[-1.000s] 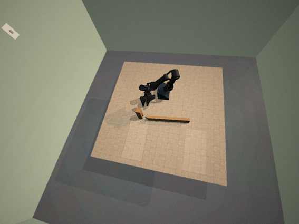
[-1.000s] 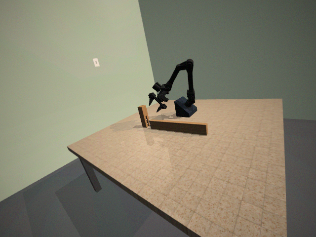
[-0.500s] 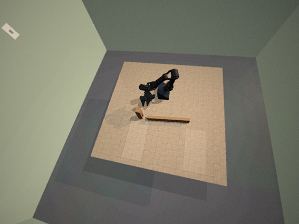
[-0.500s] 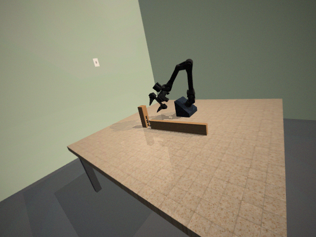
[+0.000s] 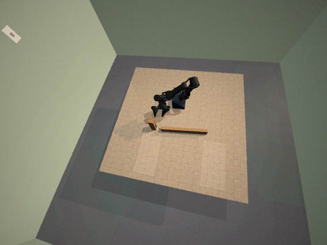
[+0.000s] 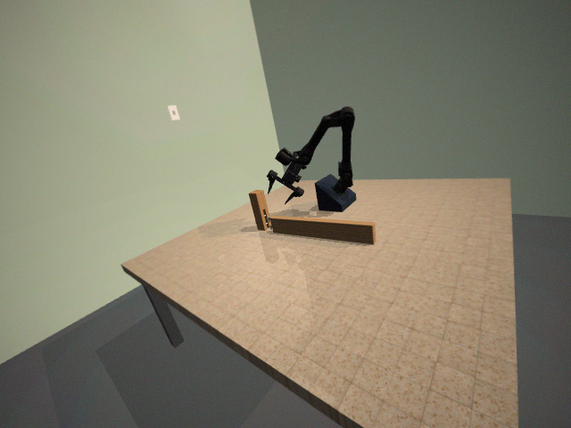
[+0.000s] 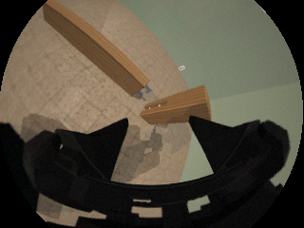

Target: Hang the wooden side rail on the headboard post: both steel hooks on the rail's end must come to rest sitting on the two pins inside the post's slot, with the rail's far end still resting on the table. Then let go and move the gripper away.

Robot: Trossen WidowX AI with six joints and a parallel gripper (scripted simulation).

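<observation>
Right now my gripper tip is 7 cm short of the headboard post, 4 cm to the left of it and 4 cm above it.
</observation>
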